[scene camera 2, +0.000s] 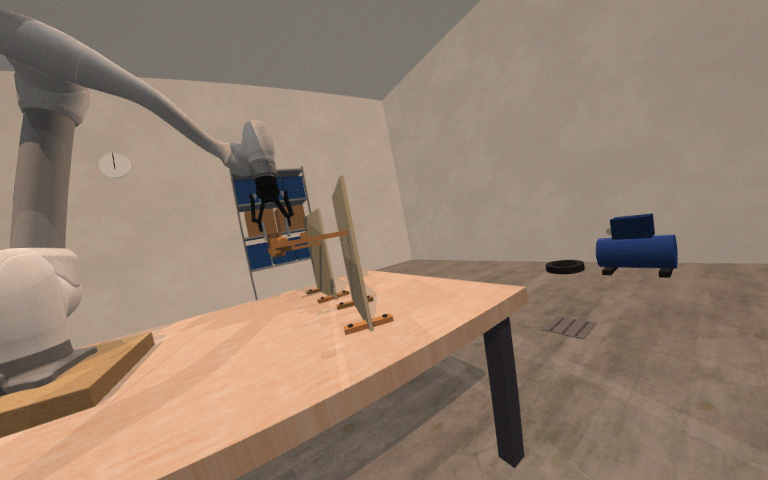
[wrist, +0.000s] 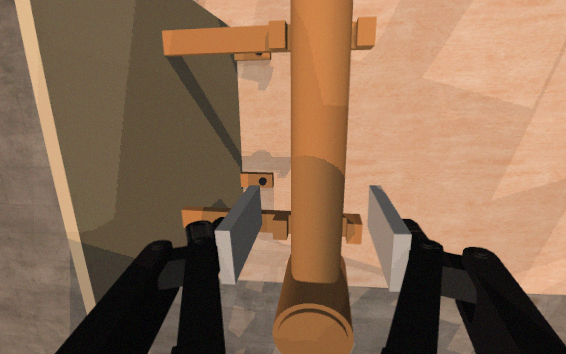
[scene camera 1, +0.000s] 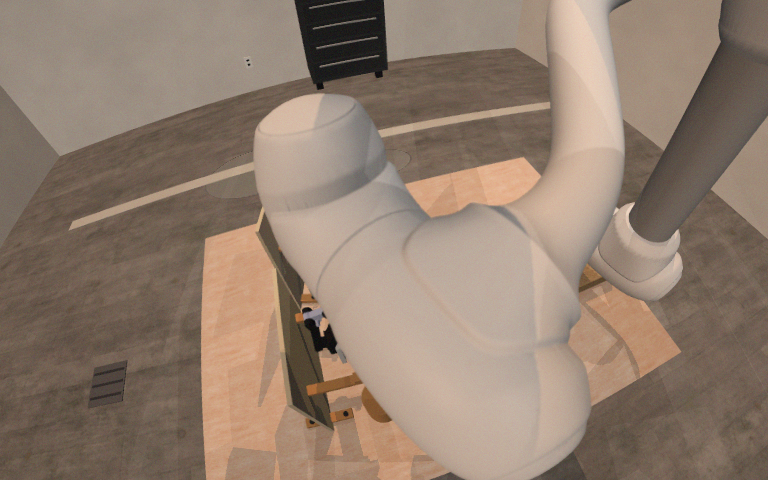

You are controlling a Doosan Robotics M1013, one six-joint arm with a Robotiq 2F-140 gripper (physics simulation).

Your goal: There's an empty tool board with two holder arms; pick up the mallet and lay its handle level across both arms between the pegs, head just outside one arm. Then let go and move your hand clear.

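Places are measured from the arm's base along level axes (x ahead, y left, z up), in millimetres.
Where they show: gripper, fingertip midpoint: (wrist: pixel 313 205); arm's base, origin of the base link: (scene camera 2: pixel 25 378).
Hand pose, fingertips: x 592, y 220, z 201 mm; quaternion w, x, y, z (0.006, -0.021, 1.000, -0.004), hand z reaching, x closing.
Note:
Each offset is from my fingertips to the top centre of the thing. "spot": to the spot under its first point. Level surfaces: height alone.
The orange-brown mallet @(2 mm back, 16 mm right, 27 mm up) (scene camera 1: pixel 378 404) (scene camera 2: pixel 275 246) (wrist: pixel 318 130) lies with its handle across both holder arms, between the pegs of each in the wrist view. Its head is just outside the arm nearer the bottom of that view. One holder arm (scene camera 1: pixel 331 384) (wrist: pixel 200 216) and the other holder arm (scene camera 1: pixel 300 317) (wrist: pixel 215 41) stick out from the upright olive tool board (scene camera 1: pixel 300 362) (scene camera 2: pixel 345 232) (wrist: pixel 85 100). My gripper (scene camera 1: pixel 327 336) (scene camera 2: pixel 276 230) (wrist: pixel 313 205) is partly open and points down. Its pads stand either side of the handle near the head, with a gap on each side. The arm hides much of the mallet in scene camera 1.
A second upright panel @(spot: 113 mm ahead, 124 mm right, 45 mm down) (scene camera 2: pixel 317 243) stands behind the board on the wooden table @(245 mm down) (scene camera 1: pixel 232 339) (scene camera 2: pixel 226 396). Wooden feet @(spot: 95 mm ahead, 493 mm right, 227 mm down) (scene camera 2: pixel 368 323) carry the board. The robot's wooden base block (scene camera 2: pixel 121 367) is at the table's left. A shelf unit (scene camera 2: pixel 253 283) stands beyond the table.

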